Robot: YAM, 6 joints.
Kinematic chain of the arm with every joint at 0, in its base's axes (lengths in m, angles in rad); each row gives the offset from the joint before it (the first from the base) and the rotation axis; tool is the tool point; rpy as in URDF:
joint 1: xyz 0 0 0.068 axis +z
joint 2: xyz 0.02 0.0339 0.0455 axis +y
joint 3: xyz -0.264 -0.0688 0 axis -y
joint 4: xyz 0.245 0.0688 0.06 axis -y
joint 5: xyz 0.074 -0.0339 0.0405 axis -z
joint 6: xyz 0.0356 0 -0.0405 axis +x
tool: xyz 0 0 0 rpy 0 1.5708 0
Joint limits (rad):
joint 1: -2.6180..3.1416
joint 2: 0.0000..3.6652
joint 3: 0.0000..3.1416
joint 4: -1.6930..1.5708
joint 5: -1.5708..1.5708
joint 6: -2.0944..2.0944
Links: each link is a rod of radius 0.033 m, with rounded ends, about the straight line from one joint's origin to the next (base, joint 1, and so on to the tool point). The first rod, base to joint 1, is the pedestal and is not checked.
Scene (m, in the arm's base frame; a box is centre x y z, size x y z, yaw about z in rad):
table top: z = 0
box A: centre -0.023 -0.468 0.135 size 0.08 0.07 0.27 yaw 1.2
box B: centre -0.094 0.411 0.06 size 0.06 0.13 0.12 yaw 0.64
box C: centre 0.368 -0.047 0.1 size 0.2 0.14 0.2 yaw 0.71
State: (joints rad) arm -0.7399 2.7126 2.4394 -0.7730 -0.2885 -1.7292
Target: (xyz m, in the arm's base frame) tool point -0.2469 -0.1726 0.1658
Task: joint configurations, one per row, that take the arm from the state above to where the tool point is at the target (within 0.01 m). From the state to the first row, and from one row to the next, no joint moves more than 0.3 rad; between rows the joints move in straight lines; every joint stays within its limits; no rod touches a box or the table.
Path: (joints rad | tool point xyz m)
1: -1.0363 2.4998 2.3898 -0.7615 -0.2332 -1.7292 | 0.2880 -0.4704 0.2211
2: -1.3328 2.2870 2.3402 -0.7499 -0.1779 -1.7292 | 0.1283 -0.5023 0.3156
3: -1.6292 2.0742 2.2907 -0.7384 -0.1226 -1.7292 | -0.0230 -0.4680 0.4015
4: -1.8568 2.0517 2.0558 -0.9273 -0.1089 -1.7292 | -0.1241 -0.4356 0.3213
5: -2.0844 2.0291 1.8209 -1.1162 -0.0953 -1.7292 | -0.2012 -0.3636 0.2522
6: -2.3119 2.0065 1.5861 -1.3052 -0.0817 -1.7292 | -0.2427 -0.2695 0.1994
7: -2.5395 1.9839 1.3512 -1.4941 -0.0681 -1.7292 | -0.2469 -0.1726 0.1658

